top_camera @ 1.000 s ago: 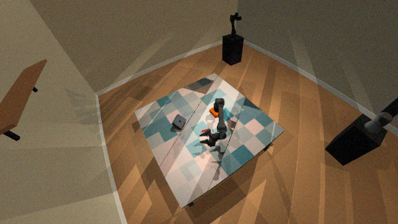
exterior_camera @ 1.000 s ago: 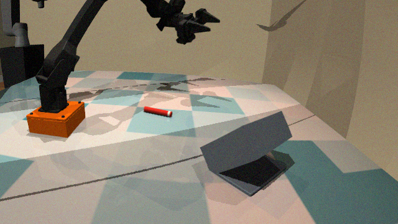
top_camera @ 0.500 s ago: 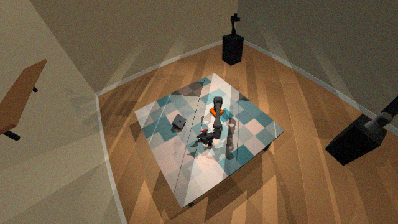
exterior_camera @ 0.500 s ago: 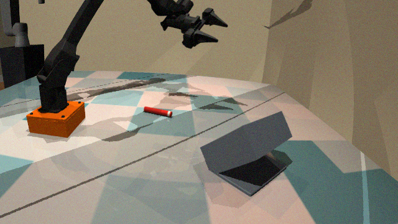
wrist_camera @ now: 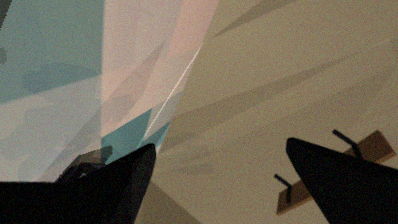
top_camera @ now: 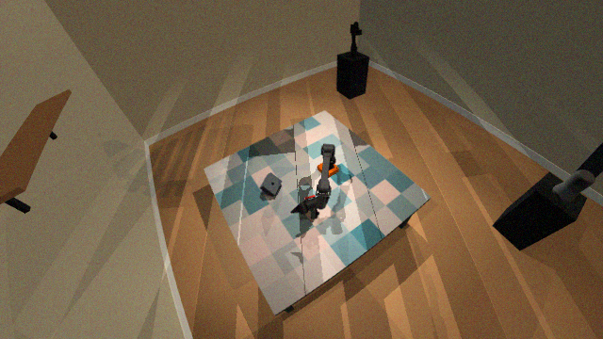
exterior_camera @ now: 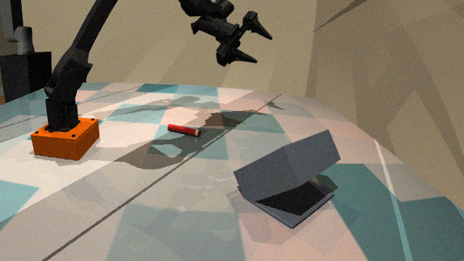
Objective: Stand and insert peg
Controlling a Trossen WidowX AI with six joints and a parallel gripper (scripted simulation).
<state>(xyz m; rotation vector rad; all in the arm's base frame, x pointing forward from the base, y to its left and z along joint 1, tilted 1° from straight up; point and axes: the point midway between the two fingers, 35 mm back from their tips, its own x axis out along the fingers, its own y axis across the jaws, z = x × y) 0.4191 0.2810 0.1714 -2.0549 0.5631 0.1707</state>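
Right now the red peg is 170 mm behind my gripper tip, 150 mm to the right of it and 200 mm below it. From my gripper tip the other things lie so: flat dark plate (10 mm ahead, 380 mm to the right, 200 mm below); grey sloped panel (360 mm to the right, 150 mm below).
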